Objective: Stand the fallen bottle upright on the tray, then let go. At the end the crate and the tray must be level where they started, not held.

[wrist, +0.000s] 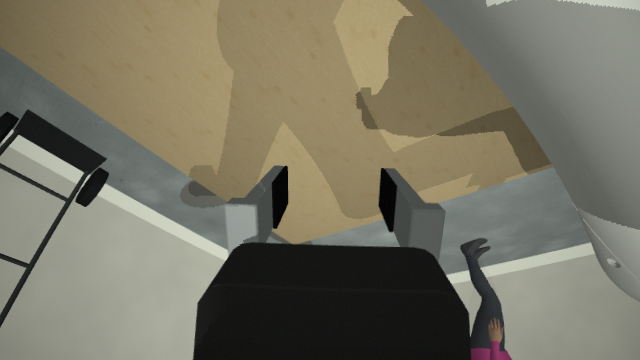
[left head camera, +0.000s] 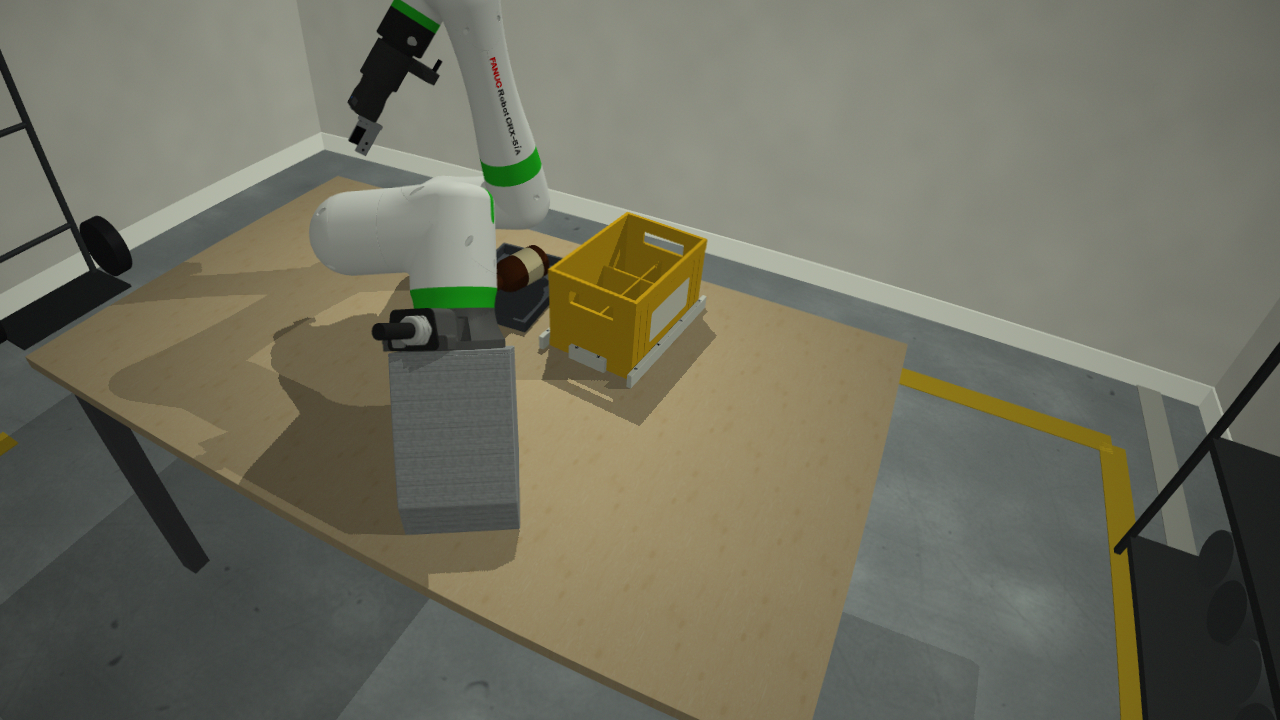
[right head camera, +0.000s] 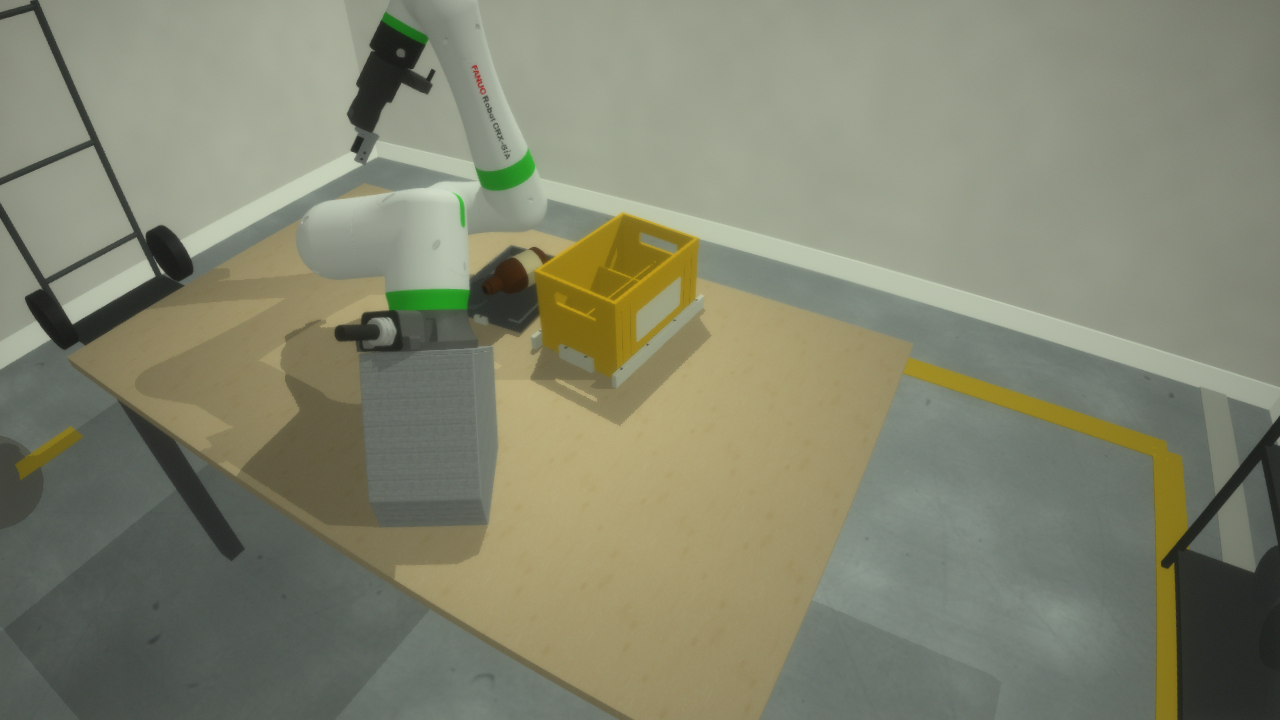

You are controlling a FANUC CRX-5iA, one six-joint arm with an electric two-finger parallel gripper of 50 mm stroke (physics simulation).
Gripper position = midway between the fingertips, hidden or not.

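A yellow crate [right head camera: 606,296] is here, and I see the crate [left head camera: 616,296] from the left head camera as well. I also see a dark grey tray [right head camera: 516,311], and again the tray [left head camera: 518,310]. In the wrist view the yellow crate is out of frame. The dark grey tray is out of frame in the wrist view too. There is a brown bottle [right head camera: 516,273] as well, and the left head camera also gives me the bottle [left head camera: 526,266]. As for my own gripper [left head camera: 356,148], I can see it too.
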